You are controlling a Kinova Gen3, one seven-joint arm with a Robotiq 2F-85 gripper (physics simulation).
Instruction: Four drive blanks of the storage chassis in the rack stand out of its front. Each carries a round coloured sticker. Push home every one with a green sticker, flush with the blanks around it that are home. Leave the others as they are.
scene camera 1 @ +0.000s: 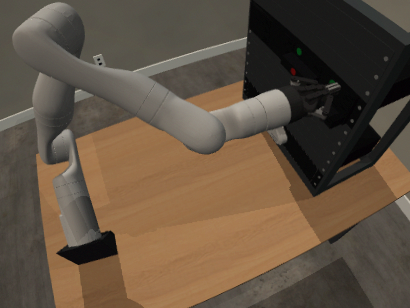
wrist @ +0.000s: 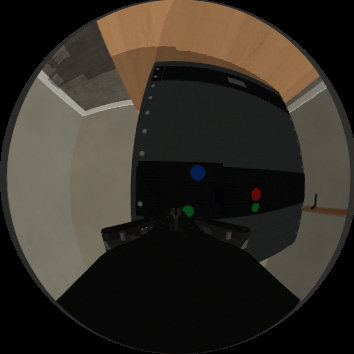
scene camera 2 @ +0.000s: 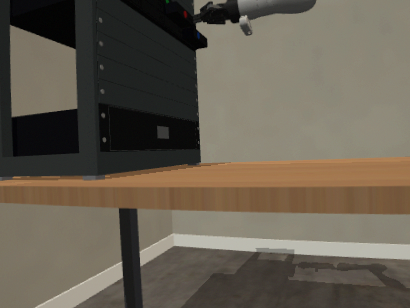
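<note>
My gripper (scene camera 1: 334, 88) (scene camera 2: 196, 19) (wrist: 175, 213) is shut and empty, its tips at the chassis front beside a green sticker (scene camera 1: 332, 81) (wrist: 188, 211); the gripper partly covers that blank, and whether it is flush or touched cannot be told. Another green sticker (scene camera 1: 299, 51) (scene camera 2: 167, 1) (wrist: 255, 207) is on a blank at the other side, which looks set further back than the red one next to it. The blank with the red sticker (scene camera 1: 293, 71) (scene camera 2: 185, 14) (wrist: 256, 194) stands out. The blank with the blue sticker (scene camera 2: 198, 36) (wrist: 197, 173) also stands out, in the row nearest the rack's lower panels.
The dark rack (scene camera 1: 320, 186) (scene camera 2: 87, 95) stands on the wooden table (scene camera 1: 200, 200) (scene camera 2: 300, 175) (wrist: 200, 25). Plain panels (scene camera 2: 145, 70) (wrist: 215, 120) lie below the chassis. The arm reaches across above the table to the rack front.
</note>
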